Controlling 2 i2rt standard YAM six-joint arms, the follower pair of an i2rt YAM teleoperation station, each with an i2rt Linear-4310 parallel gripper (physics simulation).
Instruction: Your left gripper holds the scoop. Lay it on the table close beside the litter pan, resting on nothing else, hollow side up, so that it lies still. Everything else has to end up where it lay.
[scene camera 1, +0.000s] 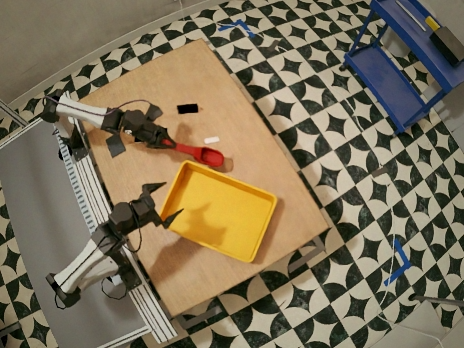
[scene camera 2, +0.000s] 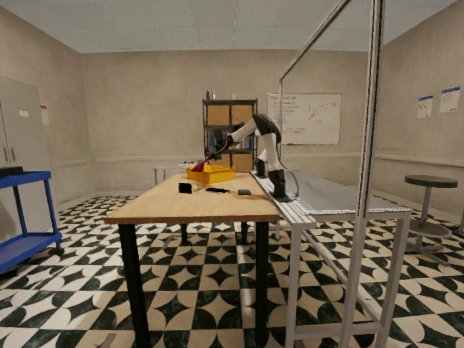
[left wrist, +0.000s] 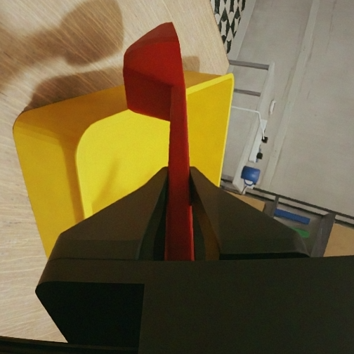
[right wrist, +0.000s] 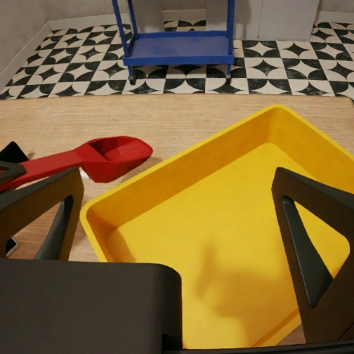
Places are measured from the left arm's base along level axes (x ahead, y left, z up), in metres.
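Pixels of known places: left gripper, fingertip midpoint: (scene camera 1: 175, 146) (scene camera 2: 208, 159); right gripper, fingertip midpoint: (scene camera 1: 175, 195); left arm's base at its link origin: (scene camera 1: 76, 142) (scene camera 2: 279, 197); right arm's base at its link origin: (scene camera 1: 124, 266) (scene camera 2: 261, 176).
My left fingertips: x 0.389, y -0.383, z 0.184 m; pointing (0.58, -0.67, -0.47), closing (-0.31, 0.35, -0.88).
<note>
Ahead of a thing's pixels: the offset from my left fingertips to its top centre. Level surfaces: height alone.
The red scoop (scene camera 1: 212, 157) (scene camera 2: 198, 167) (left wrist: 179, 145) (right wrist: 50, 165) is held in the air by its handle, bowl tilted lower than the handle. Its hollow faces up in the right wrist view. In scene camera 1 the bowl is just outside the upper long side of the yellow litter pan @[0.006 m ahead, 0.255 m right, 0.095 m down] (scene camera 1: 240, 205) (scene camera 2: 215, 176) (left wrist: 125, 150) (right wrist: 200, 215), and a shadow lies beside the bowl on the table. My left gripper (scene camera 1: 171, 143) (left wrist: 178, 177) is shut on the handle. My right gripper (scene camera 1: 174, 197) (right wrist: 177, 177) is open and empty above the pan's left end.
On the wooden table @[0.188 m down] (scene camera 1: 270, 165) (scene camera 2: 150, 207), a black block @[0.141 m ahead, 0.196 m left, 0.128 m down] (scene camera 1: 188, 108) (scene camera 2: 185, 188) and a small white block @[0.154 m ahead, 0.018 m left, 0.176 m down] (scene camera 1: 212, 140) lie above the scoop in scene camera 1. A dark grey flat piece @[0.219 m back, 0.247 m left, 0.175 m down] (scene camera 1: 116, 146) (scene camera 2: 244, 192) and a flat black piece @[0.054 m back, 0.190 m left, 0.180 m down] (scene camera 2: 217, 190) lie near the left arm.
</note>
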